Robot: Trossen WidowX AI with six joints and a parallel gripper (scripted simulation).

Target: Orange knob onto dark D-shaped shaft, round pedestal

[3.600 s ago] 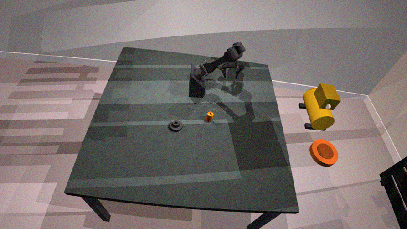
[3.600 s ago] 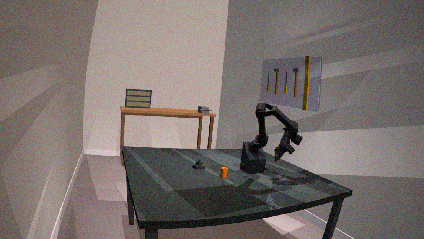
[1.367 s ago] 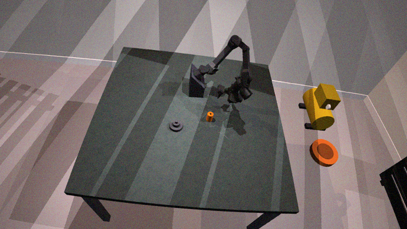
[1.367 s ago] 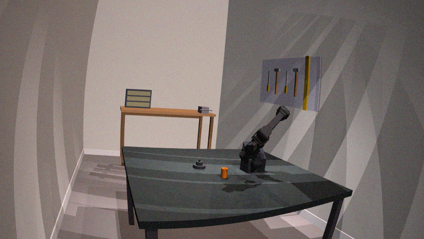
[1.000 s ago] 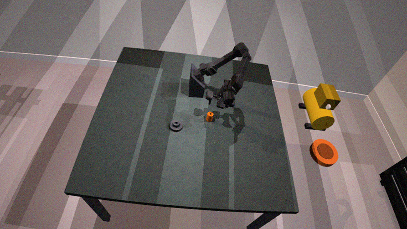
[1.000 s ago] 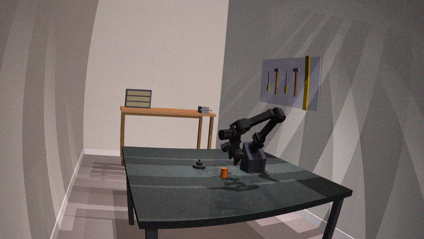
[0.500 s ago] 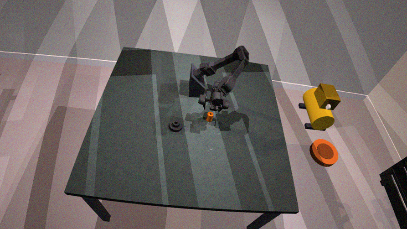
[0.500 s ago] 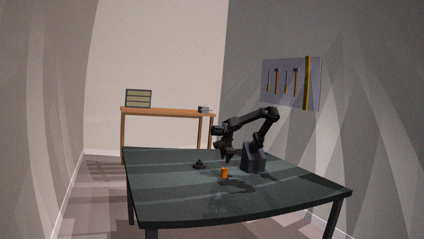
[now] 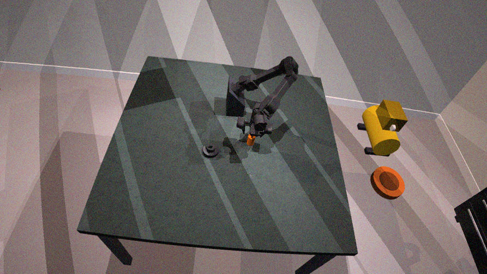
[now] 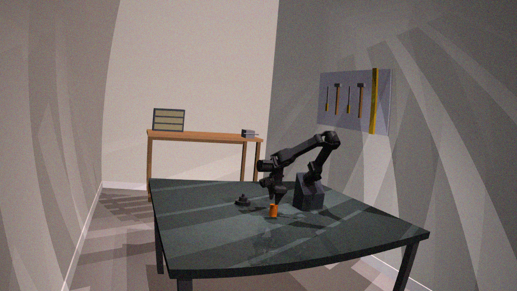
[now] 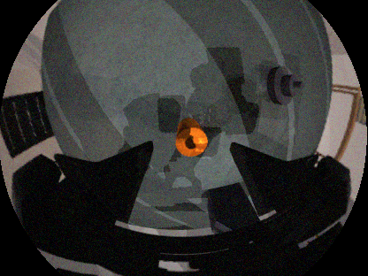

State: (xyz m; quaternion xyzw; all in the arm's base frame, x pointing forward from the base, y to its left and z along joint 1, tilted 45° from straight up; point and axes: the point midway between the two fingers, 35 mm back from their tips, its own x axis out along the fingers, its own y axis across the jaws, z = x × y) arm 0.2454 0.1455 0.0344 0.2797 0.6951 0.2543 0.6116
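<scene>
Right now the orange knob is 4 cm below my gripper tip. Also, from my gripper tip: round pedestal: 9 cm ahead, 21 cm to the right, 4 cm below.
</scene>
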